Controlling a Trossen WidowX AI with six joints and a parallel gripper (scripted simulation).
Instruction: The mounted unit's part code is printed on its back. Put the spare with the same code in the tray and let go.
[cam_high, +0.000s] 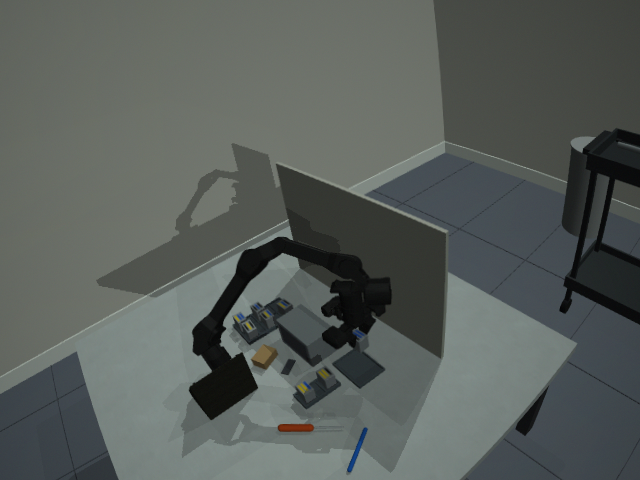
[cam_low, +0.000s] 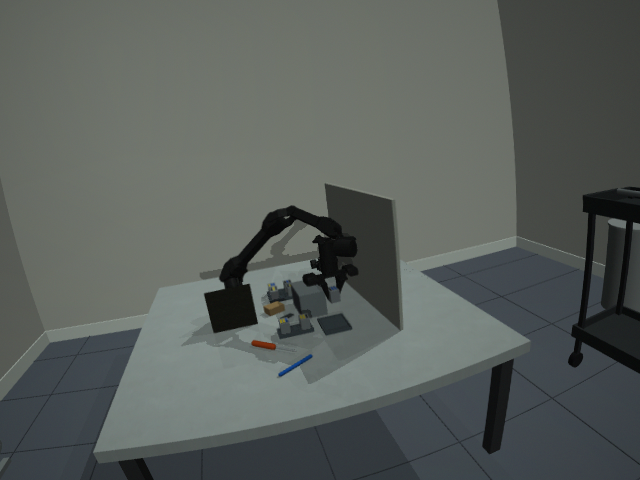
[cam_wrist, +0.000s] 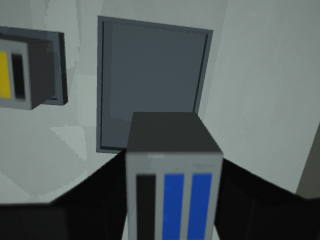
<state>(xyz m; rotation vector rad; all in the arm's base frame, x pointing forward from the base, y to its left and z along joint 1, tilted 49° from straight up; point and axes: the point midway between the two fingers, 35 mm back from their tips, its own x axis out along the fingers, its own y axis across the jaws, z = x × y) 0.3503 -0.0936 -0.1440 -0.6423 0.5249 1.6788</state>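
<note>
The dark tray is 11 cm below my gripper tip and 1 cm behind it. From my gripper tip the other things lie so: upright panel (21 cm to the left, 16 cm ahead, 11 cm above); grey unit (19 cm to the left, 7 cm behind, 6 cm below); grey spare (2 cm above).
</note>
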